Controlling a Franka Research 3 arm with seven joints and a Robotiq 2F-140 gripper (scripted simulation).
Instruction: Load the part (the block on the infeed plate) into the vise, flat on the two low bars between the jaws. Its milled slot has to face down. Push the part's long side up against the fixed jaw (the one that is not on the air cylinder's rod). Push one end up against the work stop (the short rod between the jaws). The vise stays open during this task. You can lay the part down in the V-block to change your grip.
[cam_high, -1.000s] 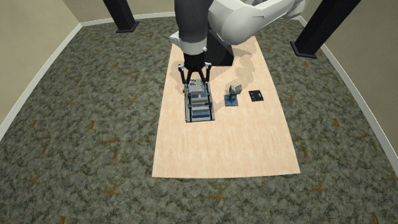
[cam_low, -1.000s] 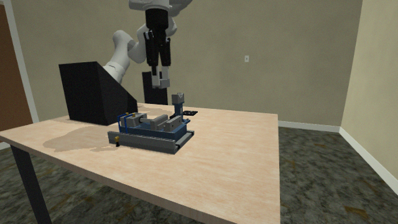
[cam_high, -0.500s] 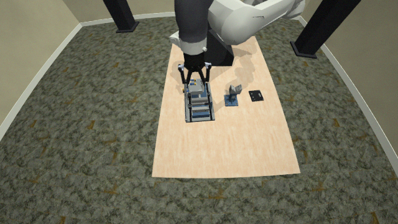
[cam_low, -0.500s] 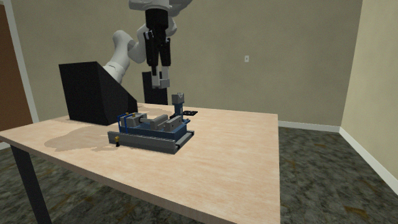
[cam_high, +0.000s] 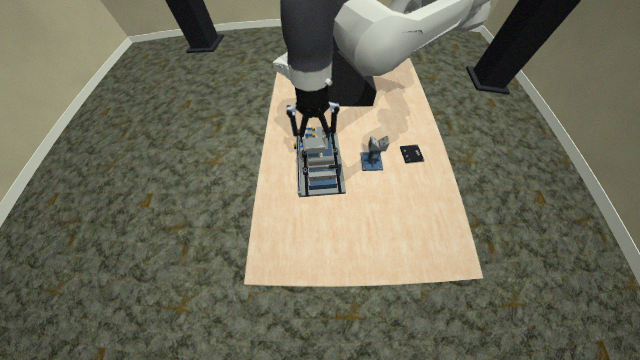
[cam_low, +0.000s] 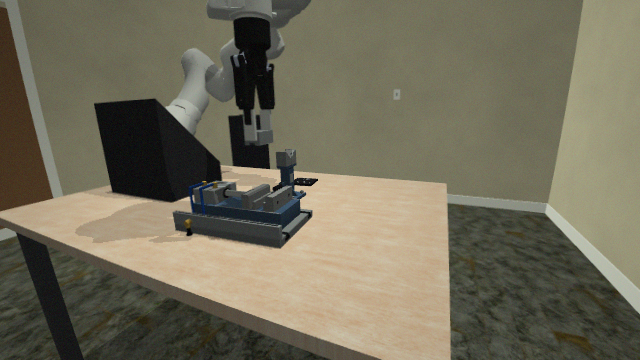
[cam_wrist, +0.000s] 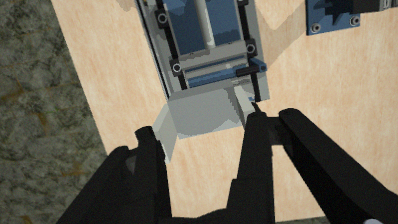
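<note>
My gripper is now 18 cm above the fixed jaw, 3 cm short of it and 2 cm to the right of it. From my hand the other things lie so: grey part 3 cm below; work stop 16 cm below, 6 cm to the left, 1 cm behind; moving jaw 18 cm below, 4 cm behind, 1 cm to the left.
</note>
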